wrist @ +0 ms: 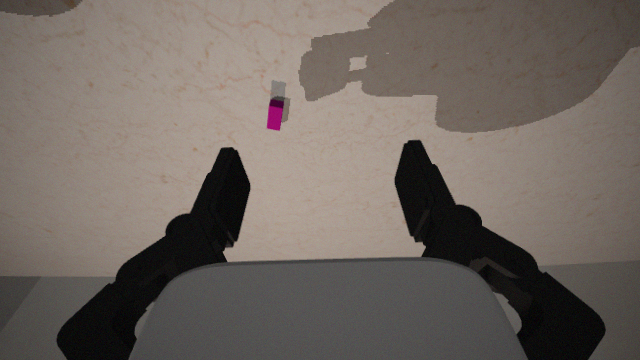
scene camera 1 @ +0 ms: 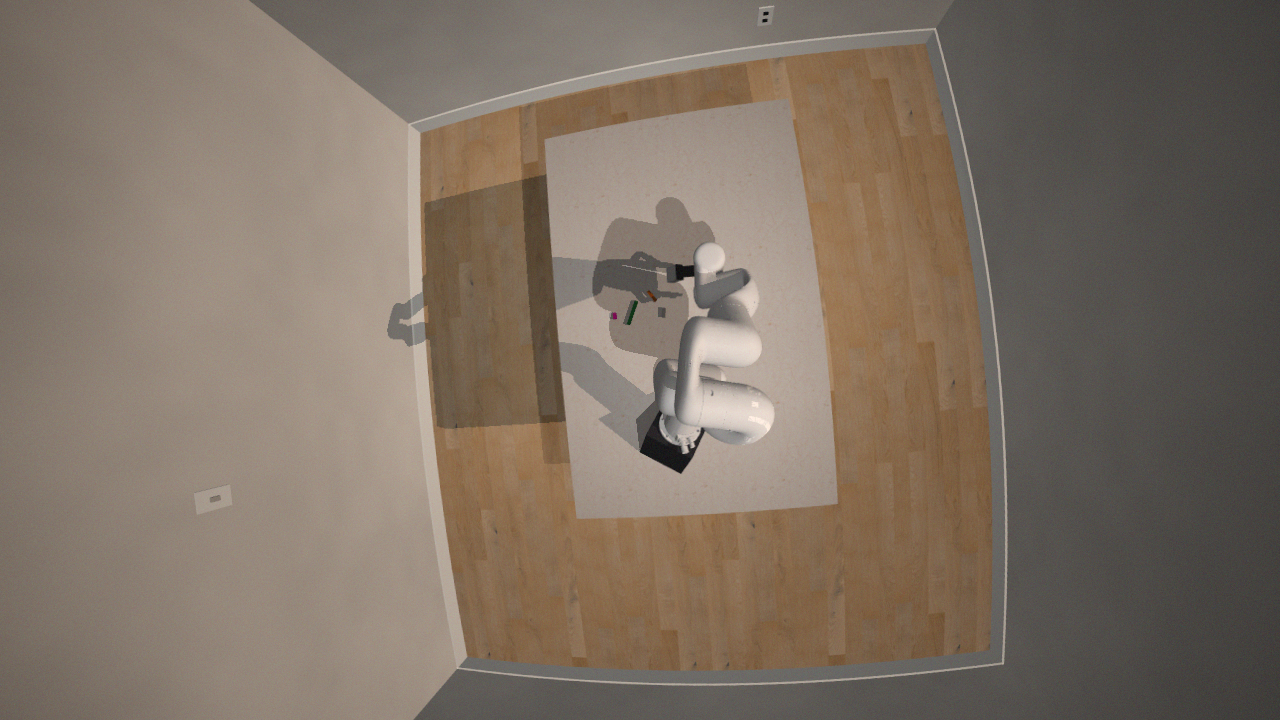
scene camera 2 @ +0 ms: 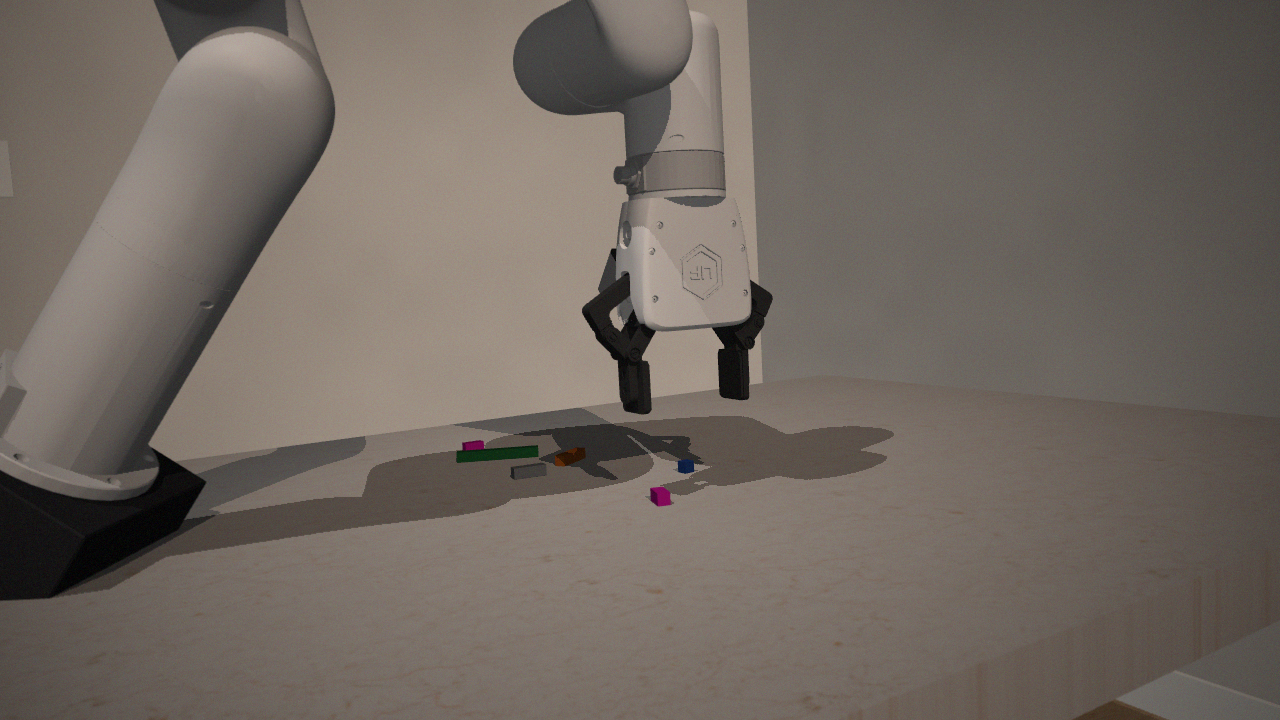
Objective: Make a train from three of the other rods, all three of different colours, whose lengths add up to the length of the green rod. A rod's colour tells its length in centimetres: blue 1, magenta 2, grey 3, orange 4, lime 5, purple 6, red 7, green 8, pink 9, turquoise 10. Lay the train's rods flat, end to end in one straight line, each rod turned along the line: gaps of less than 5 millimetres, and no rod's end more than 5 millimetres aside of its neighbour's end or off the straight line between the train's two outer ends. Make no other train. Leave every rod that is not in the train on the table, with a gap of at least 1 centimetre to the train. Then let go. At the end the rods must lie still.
Path:
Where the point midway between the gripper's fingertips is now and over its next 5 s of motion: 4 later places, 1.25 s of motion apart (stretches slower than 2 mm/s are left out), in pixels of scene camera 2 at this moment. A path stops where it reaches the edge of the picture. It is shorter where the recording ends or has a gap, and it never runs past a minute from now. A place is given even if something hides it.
My gripper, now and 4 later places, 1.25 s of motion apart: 687,405; 647,406; 600,403; 559,396; 532,390

